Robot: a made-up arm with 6 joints.
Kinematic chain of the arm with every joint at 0, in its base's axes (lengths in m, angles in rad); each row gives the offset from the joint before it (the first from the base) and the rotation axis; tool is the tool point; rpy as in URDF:
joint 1: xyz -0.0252 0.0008 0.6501 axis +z
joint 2: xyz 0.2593 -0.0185 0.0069 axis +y
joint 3: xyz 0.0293 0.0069 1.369 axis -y
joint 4: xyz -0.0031 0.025 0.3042 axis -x
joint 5: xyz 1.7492 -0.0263 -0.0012 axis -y
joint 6: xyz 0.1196 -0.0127 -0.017 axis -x
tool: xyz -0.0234 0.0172 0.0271 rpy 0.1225 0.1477 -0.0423
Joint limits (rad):
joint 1: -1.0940..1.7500
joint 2: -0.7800..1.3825
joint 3: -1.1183..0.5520
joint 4: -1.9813..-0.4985
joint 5: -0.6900..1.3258
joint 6: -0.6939..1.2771
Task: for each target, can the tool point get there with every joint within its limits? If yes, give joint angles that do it. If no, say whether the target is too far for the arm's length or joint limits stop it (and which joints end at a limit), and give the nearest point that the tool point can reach.
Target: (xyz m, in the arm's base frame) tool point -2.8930 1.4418 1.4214
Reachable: no: joint limits stop it (at a limit: joint 1, joint 5, joint 6) | nearest point -0.4635 1.8819 1.4214 | short by 2.469 m
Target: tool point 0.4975 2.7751 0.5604
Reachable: yes | joints 1.4100 0.8387 0.0870 -1.2063 1.0296 0.1830
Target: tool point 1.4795 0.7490 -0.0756
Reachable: yes | joints 0.4198 0.6853 -0.7636 -1.8299 -0.5193 0.7399
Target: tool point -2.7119 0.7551 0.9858
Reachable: no: joint limits stop it (at a limit: joint 1, joint 3, joint 5, joint 6) | nearest point -0.3507 1.2596 1.0116 | short by 2.415 m
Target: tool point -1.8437 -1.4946 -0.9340
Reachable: no: joint limits stop it (at a limit: joint 1, joint 2, joint 6) | nearest point 0.2036 -0.6398 -0.6403 | short by 2.238 m
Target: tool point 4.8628 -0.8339 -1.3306
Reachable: no: too far | nearest point 3.0211 -0.5194 -0.2575 | short by 2.155 m
